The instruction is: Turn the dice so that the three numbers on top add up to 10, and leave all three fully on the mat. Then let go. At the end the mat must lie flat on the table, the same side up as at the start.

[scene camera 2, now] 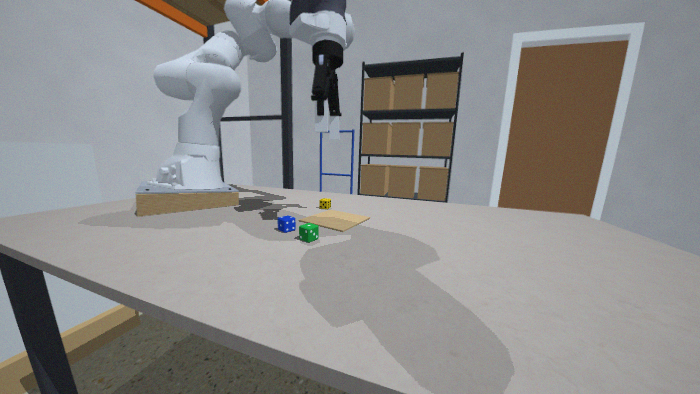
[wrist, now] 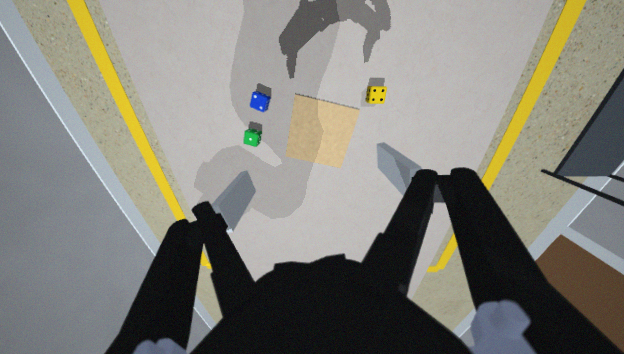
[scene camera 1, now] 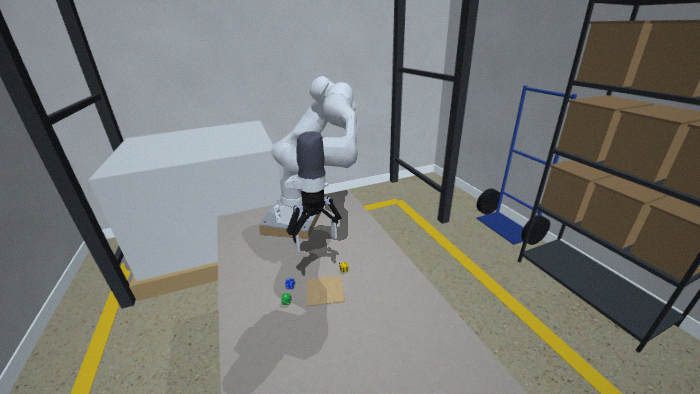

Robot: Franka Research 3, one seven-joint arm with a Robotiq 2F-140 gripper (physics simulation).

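Observation:
A square tan mat (scene camera 1: 325, 291) (scene camera 2: 335, 220) (wrist: 322, 131) lies flat on the table. All three dice are on the table beside it, apart from it. The yellow die (scene camera 1: 344, 267) (scene camera 2: 325, 203) (wrist: 376, 95) shows 4 on top. The blue die (scene camera 1: 290, 283) (scene camera 2: 286, 224) (wrist: 260, 101) shows 2 on top. The green die (scene camera 1: 286, 299) (scene camera 2: 309, 232) (wrist: 252, 137) shows 1 on top and sits near the blue one, on the other side of the mat from the yellow one. My gripper (scene camera 1: 316, 238) (scene camera 2: 328, 131) (wrist: 312, 168) is open and empty, high above the table, fingers pointing down.
The table (scene camera 1: 390, 345) (scene camera 2: 225, 280) carries the arm's base on a wooden block (scene camera 1: 284, 231) (scene camera 2: 187, 203) at its back end. A pale box (scene camera 1: 165, 215) stands beside the table. A shelf rack (scene camera 1: 565, 117) with cartons and a blue hand truck (scene camera 1: 518, 125) stand off to the other side.

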